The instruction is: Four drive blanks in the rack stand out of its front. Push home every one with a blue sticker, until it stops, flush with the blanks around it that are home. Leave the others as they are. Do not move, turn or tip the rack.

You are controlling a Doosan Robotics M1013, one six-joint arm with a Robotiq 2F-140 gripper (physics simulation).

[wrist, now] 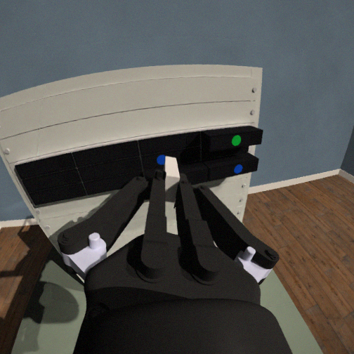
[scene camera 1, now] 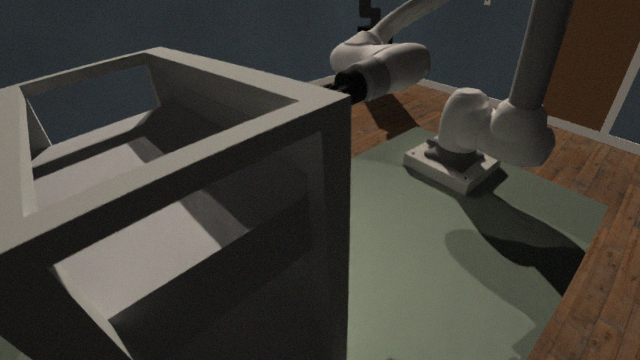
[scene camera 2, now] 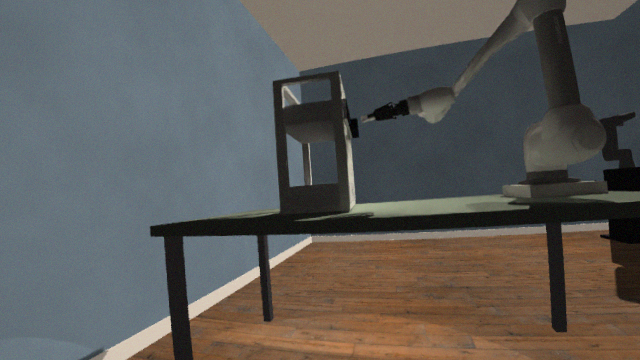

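The pale rack (scene camera 1: 335, 200) (scene camera 2: 345, 175) (wrist: 130, 95) stands upright and holds two rows of black blanks. In the wrist view, a blank with a green sticker (wrist: 236, 140) stands out at the right end of the upper row. Below it, a blank with a blue sticker (wrist: 238, 169) also stands out. Another blue sticker (wrist: 161, 159) shows near the middle, beside the fingertips; its blank looks about flush but is partly hidden. My gripper (scene camera 2: 366, 119) (wrist: 168, 166) is shut and empty, in front of the rack and apart from it in the second scene view.
The rack stands on the green table (scene camera 1: 400, 260) (scene camera 2: 425, 207), with the arm's base (scene camera 1: 450, 167) (scene camera 2: 555, 189) on the same table. A blue wall (scene camera 2: 150, 125) (wrist: 175, 30) rises behind the rack. The protruding blanks jut out right of the fingers in the wrist view.
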